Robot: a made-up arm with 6 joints. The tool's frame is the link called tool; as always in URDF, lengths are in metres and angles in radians. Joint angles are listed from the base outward. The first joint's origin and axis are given. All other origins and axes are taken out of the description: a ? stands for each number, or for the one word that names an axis. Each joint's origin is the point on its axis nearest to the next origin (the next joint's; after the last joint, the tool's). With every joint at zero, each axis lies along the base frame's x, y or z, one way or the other. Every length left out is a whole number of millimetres.
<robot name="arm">
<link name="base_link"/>
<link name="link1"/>
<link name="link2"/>
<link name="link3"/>
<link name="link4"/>
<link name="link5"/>
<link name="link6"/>
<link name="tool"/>
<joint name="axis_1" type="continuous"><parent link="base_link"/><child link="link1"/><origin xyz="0 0.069 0.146" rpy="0 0 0"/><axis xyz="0 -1 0"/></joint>
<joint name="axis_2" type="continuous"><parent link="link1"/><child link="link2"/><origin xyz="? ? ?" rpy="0 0 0"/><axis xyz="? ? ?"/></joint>
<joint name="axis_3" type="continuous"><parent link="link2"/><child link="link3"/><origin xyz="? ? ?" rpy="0 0 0"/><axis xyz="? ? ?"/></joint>
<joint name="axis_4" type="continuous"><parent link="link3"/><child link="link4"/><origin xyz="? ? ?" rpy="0 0 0"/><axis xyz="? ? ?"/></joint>
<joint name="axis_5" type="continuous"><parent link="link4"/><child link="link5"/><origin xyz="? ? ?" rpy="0 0 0"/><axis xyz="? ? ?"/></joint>
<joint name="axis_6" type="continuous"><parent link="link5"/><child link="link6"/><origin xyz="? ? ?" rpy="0 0 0"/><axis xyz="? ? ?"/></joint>
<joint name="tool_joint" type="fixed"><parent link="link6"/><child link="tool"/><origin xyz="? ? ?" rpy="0 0 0"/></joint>
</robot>
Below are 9 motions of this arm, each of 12 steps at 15 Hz.
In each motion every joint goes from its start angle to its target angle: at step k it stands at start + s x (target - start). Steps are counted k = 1, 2, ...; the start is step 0. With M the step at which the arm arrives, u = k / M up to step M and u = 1 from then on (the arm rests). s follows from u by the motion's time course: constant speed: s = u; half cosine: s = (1 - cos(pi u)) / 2; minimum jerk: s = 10 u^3 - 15 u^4 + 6 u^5.
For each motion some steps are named. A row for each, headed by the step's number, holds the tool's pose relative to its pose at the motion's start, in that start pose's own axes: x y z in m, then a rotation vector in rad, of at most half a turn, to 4 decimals.
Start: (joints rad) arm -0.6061 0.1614 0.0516 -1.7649 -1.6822 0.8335
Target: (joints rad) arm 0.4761 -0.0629 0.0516 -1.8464 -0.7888 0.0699
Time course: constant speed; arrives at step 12
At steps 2, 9, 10, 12:
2: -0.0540 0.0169 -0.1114 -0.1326 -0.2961 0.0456
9: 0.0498 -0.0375 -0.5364 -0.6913 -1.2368 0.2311
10: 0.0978 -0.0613 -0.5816 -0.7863 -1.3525 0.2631
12: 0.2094 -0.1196 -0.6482 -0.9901 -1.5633 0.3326

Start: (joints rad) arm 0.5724 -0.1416 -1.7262 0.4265 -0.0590 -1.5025
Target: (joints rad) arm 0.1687 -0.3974 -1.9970 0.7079 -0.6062 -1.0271
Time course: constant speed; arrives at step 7
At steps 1, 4, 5, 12:
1: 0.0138 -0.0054 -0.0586 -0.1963 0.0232 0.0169
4: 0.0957 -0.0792 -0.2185 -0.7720 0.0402 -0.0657
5: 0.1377 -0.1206 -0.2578 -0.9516 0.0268 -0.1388
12: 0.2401 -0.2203 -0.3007 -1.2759 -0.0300 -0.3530

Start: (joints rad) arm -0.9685 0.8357 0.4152 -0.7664 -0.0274 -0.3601
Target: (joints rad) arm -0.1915 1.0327 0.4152 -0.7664 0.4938 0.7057
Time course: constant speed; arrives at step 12
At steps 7, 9, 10, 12:
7: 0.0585 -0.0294 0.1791 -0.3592 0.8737 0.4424
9: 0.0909 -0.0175 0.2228 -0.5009 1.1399 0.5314
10: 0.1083 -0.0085 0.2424 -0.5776 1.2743 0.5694
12: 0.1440 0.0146 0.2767 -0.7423 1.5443 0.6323

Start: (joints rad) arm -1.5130 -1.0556 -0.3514 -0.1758 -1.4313 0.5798
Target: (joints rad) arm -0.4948 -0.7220 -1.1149 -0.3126 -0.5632 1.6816
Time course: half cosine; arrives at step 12
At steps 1, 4, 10, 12:
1: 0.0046 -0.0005 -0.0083 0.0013 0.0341 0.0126
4: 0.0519 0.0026 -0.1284 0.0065 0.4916 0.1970
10: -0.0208 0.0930 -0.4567 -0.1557 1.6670 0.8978
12: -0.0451 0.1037 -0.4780 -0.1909 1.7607 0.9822

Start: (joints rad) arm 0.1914 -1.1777 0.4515 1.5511 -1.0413 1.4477
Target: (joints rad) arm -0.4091 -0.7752 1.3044 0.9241 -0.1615 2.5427
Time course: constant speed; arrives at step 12
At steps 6, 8, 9, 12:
6: -0.0805 -0.0227 -0.6691 -1.3271 0.1750 -0.3627
8: -0.0268 -0.1657 -0.8124 -1.6768 0.1735 -0.7343
9: 0.0044 -0.2505 -0.8517 -1.8178 0.1553 -0.9613
12: 0.0696 -0.5014 -0.8348 -2.0620 0.0090 -1.7746

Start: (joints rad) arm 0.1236 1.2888 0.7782 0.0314 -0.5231 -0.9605
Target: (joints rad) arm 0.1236 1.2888 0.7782 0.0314 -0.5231 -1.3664
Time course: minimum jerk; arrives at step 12
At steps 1, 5, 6, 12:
1: -0.0002 0.0000 -0.0002 0.0000 -0.0021 0.0000
5: -0.0124 0.0000 -0.0154 0.0000 -0.1407 0.0000
6: -0.0172 0.0000 -0.0227 0.0000 -0.2030 0.0000
12: -0.0295 0.0000 -0.0485 0.0000 -0.4059 0.0000

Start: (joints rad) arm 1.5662 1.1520 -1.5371 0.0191 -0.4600 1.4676
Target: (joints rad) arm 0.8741 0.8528 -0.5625 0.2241 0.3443 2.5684
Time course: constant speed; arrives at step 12
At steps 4, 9, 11, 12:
4: 0.1230 0.0259 -0.0421 -0.4150 0.5456 -0.1764
9: 0.2288 -0.0419 -0.1640 -0.8809 1.2565 -0.5087
11: 0.2390 -0.1012 -0.2147 -1.0627 1.5287 -0.6727
12: 0.2362 -0.1364 -0.2363 -1.1553 1.6582 -0.7613

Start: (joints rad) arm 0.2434 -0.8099 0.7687 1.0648 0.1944 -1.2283
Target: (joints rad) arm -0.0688 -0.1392 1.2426 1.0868 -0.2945 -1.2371
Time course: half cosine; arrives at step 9
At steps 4, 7, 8, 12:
4: 0.0355 0.0932 -0.0797 0.2160 0.0883 0.1732
7: 0.0188 0.2317 -0.1204 0.4696 0.2178 0.3402
8: 0.0098 0.2578 -0.1203 0.5172 0.2449 0.3671
12: 0.0064 0.2668 -0.1197 0.5338 0.2545 0.3762

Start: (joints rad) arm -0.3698 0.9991 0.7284 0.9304 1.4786 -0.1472
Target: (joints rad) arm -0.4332 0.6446 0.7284 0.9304 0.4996 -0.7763
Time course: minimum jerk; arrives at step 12
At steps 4, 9, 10, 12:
4: 0.0661 0.0451 -0.0284 -0.0482 -0.1383 -0.2761
9: 0.2734 0.0336 -0.1184 -0.4482 -0.5008 -1.1254
10: 0.2869 0.0203 -0.1268 -0.5080 -0.5236 -1.2024
12: 0.2931 0.0128 -0.1311 -0.5406 -0.5343 -1.2418

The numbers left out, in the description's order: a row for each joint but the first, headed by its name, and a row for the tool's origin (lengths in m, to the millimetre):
axis_2: xyz -0.107 0 0.028, axis 0 0 1
axis_3: xyz 0.063 -0.396 0, axis 0 0 1
axis_4: xyz -0.095 -0.337 0, axis 0 0 -1
axis_5: xyz -0.081 0.072 0, axis 0 0 1
axis_6: xyz 0.06 0.362 0, axis 0 1 0
tool: xyz -0.103 0 0.096

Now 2 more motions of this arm.
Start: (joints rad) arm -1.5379 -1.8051 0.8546 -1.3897 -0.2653 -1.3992
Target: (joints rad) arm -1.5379 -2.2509 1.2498 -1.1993 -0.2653 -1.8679
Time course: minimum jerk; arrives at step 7
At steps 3, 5, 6, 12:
3: -0.0052 0.0787 -0.0755 -0.0884 -0.1723 -0.0076
5: -0.0039 0.1656 -0.1945 -0.2074 -0.3995 0.0060
6: -0.0021 0.1837 -0.2269 -0.2371 -0.4557 0.0136
12: -0.0017 0.1870 -0.2332 -0.2427 -0.4664 0.0153

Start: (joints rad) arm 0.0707 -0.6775 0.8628 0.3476 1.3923 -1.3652
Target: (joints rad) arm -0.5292 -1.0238 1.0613 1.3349 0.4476 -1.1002
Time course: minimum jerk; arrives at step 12
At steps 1, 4, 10, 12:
1: 0.0033 0.0013 -0.0037 -0.0098 0.0024 -0.0050
4: 0.1315 0.0144 -0.1545 -0.3994 0.1220 -0.2056
10: 0.2693 -0.4017 -0.4656 -1.8149 0.8344 -0.7946
12: 0.2622 -0.4253 -0.4615 -1.8834 0.8726 -0.8091

